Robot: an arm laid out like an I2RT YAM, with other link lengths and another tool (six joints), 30 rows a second.
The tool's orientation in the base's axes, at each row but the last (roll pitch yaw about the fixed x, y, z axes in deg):
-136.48 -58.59 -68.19
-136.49 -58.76 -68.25
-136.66 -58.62 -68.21
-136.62 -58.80 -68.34
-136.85 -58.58 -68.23
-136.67 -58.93 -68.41
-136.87 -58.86 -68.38
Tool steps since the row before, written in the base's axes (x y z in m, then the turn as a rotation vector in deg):
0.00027 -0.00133 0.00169 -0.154 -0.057 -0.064
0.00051 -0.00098 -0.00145 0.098 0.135 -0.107
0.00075 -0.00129 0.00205 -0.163 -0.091 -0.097
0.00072 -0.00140 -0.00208 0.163 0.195 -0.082
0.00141 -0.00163 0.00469 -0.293 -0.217 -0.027
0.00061 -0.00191 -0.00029 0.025 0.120 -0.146
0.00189 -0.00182 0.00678 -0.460 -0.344 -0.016
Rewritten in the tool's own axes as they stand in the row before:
0.00214 0.00035 0.00002 -0.057 0.139 -0.092
-0.00067 0.00108 0.00130 -0.138 -0.117 0.082
0.00252 -0.00003 0.00029 -0.070 0.183 -0.075
-0.00097 0.00155 0.00186 -0.133 -0.204 0.109
0.00506 -0.00100 -0.00003 0.025 0.321 -0.173
0.00078 0.00138 0.00126 -0.178 -0.058 0.037
0.00704 -0.00179 -0.00032 0.064 0.498 -0.279

